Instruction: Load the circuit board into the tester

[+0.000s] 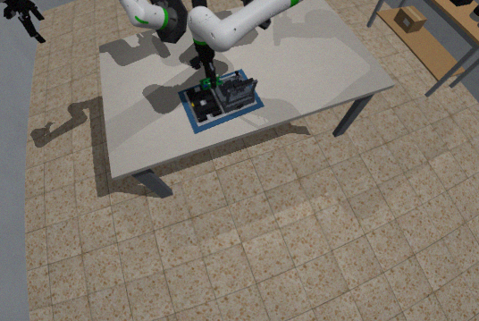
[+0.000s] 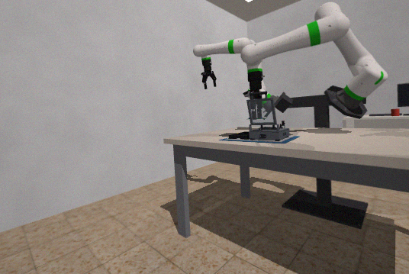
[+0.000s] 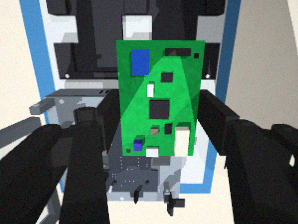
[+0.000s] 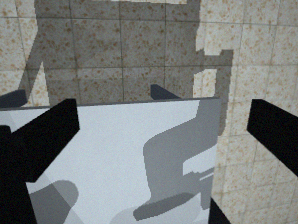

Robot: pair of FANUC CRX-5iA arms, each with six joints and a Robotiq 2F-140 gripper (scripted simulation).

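Note:
My left hand is 6 cm past the black fitting, 15 cm to the right of it and 6 cm above it. The rest, counted from my left hand: black tray 4 cm ahead, 6 cm to the right, 13 cm below; then green circuit board 2 cm below; then clear lid 13 cm ahead, 13 cm to the left, 4 cm above.

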